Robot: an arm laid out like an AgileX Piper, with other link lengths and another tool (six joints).
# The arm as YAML. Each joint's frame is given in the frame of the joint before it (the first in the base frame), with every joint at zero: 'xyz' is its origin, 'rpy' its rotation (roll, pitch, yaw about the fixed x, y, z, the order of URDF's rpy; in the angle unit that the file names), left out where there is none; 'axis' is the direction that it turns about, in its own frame. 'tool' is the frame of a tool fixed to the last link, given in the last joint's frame.
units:
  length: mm
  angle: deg
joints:
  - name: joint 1
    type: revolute
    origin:
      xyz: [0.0, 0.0, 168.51]
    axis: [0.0, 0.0, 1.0]
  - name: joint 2
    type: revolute
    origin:
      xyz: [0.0, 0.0, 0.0]
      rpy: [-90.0, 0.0, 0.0]
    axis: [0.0, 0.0, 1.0]
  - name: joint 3
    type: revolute
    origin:
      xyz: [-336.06, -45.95, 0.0]
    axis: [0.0, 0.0, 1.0]
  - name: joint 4
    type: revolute
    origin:
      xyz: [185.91, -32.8, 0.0]
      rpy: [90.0, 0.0, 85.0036]
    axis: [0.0, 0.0, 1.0]
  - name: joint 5
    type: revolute
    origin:
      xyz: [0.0, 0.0, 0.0]
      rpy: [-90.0, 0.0, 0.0]
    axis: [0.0, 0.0, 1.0]
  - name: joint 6
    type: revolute
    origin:
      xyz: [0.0, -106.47, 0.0]
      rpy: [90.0, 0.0, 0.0]
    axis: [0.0, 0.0, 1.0]
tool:
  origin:
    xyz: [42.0, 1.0, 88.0]
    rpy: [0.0, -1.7, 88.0]
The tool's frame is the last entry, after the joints.
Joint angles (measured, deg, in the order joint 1, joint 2, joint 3, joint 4, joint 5, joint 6), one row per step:
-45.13, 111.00, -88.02, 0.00, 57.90, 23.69
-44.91, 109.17, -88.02, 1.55, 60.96, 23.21
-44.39, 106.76, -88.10, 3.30, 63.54, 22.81
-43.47, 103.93, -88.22, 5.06, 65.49, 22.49
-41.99, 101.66, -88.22, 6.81, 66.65, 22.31
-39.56, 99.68, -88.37, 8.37, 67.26, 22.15
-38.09, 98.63, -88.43, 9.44, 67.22, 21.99
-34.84, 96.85, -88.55, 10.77, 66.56, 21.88
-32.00, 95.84, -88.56, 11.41, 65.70, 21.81
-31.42, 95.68, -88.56, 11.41, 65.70, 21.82
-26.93, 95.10, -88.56, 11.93, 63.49, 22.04
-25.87, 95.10, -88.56, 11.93, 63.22, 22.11
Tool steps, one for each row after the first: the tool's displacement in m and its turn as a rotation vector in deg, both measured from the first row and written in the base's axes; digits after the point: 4 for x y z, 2 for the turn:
-0.0046, 0.0133, 0.0113, 1.84, -0.11, 0.27
-0.0070, 0.0278, 0.0263, 3.05, -1.20, 0.85
-0.0074, 0.0436, 0.0435, 3.54, -3.08, 1.90
-0.0046, 0.0600, 0.0570, 4.03, -5.03, 3.42
0.0018, 0.0788, 0.0693, 4.21, -7.10, 5.96
0.0064, 0.0896, 0.0760, 4.28, -8.60, 7.52
0.0157, 0.1096, 0.0874, 3.84, -11.28, 10.79
0.0232, 0.1251, 0.0939, 3.41, -13.04, 13.61
0.0240, 0.1283, 0.0948, 3.38, -13.15, 14.19
0.0379, 0.1498, 0.1001, 2.70, -15.59, 18.19
0.0404, 0.1550, 0.1003, 2.71, -15.79, 19.14

